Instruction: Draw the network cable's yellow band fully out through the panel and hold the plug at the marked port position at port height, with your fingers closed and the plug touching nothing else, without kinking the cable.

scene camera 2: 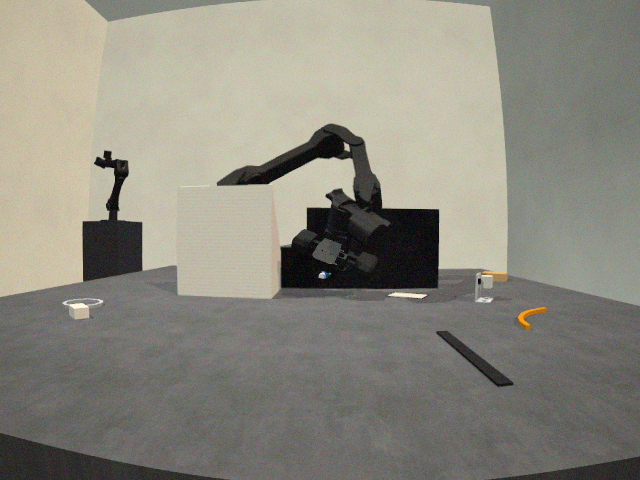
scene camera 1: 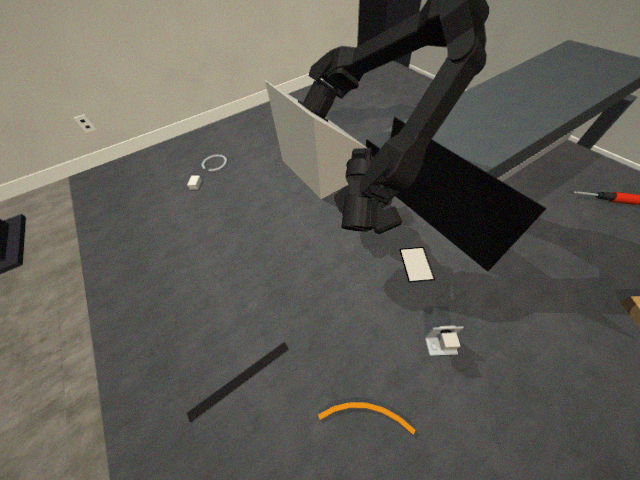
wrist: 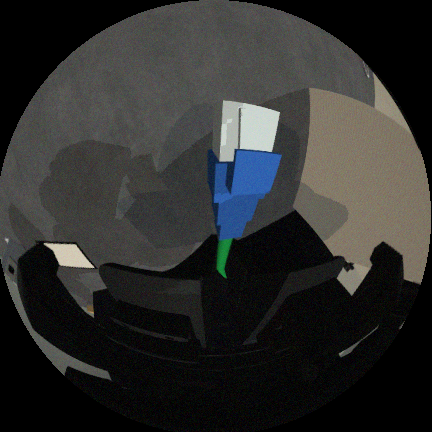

Labels:
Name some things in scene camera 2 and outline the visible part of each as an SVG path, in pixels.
A black strip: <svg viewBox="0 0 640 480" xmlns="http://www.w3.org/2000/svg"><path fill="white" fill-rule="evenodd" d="M436 331L441 338L497 387L513 385L510 379L448 331Z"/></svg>

